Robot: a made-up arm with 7 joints. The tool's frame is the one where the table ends.
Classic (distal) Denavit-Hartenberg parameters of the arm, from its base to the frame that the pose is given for. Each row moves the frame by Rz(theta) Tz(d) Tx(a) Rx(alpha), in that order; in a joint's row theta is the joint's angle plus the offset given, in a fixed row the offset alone. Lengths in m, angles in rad.
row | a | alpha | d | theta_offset
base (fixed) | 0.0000 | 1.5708 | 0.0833 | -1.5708
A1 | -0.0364 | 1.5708 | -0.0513 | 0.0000
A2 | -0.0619 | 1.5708 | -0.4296 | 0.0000
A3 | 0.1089 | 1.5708 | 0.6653 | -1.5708
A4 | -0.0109 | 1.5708 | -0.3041 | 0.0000
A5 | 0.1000 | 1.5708 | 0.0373 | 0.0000
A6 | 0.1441 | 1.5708 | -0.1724 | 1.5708
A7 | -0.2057 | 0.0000 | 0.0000 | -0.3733
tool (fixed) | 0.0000 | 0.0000 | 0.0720 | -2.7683
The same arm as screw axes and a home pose.
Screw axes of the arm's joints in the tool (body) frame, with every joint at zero. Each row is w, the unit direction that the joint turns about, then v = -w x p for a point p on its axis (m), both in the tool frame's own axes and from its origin. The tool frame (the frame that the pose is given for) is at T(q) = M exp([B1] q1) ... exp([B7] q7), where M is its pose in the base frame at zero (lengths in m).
B1 = (-1, 0, 0.000015, 0, 0.6996, 0.1084)
B2 = (-0.000015, 0.000007, -1, -0.1448, -0.6754, 0)
B3 = (1, 0, -0.000015, 0, -0.27, -0.2067)
B4 = (0, 1, 0.000007, 0.1611, 0, -0.0101)
B5 = (-1, 0, 0.000015, 0, 0.172, -0.0974)
B6 = (0, -1, -0.000007, -0.072, 0, 0.0474)
B7 = (0.000015, -0.000007, 1, 0.075, 0.1915, 0)
M: xyz 0.7267 -0.1084 0.7829 (m) rpy 0 0 0 (deg, as in URDF)

